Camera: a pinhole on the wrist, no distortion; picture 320 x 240 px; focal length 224.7 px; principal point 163.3 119.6 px. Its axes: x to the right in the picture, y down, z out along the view. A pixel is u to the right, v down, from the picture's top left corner.
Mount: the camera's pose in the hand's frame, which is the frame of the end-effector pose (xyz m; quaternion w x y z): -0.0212 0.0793 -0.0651 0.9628 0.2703 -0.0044 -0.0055
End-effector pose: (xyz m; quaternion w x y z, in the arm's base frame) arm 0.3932 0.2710 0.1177 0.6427 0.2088 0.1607 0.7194
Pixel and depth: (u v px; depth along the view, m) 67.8 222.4 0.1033
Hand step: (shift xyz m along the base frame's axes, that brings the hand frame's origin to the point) -0.0272 -0.0752 0.0679
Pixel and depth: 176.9 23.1 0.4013
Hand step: 0.3331 0.0240 0.0232
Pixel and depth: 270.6 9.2 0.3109
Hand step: 0.2353 0.1432 0.0089
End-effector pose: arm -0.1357 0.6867 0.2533 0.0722 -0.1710 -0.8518 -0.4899
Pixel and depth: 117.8 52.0 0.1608
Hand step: 0.0378 0.0070 -0.0768
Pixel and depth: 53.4 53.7 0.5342
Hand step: 0.1645 0.0489 -0.5077
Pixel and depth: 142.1 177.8 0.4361
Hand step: 0.0598 0.2763 -0.2467
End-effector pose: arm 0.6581 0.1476 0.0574 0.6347 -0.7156 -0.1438 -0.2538
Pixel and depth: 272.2 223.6 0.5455
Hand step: 0.2987 0.4946 0.0892
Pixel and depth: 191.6 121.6 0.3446
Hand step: 0.0052 0.2395 0.0767
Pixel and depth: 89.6 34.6 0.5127
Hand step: -0.2997 0.3423 0.1680
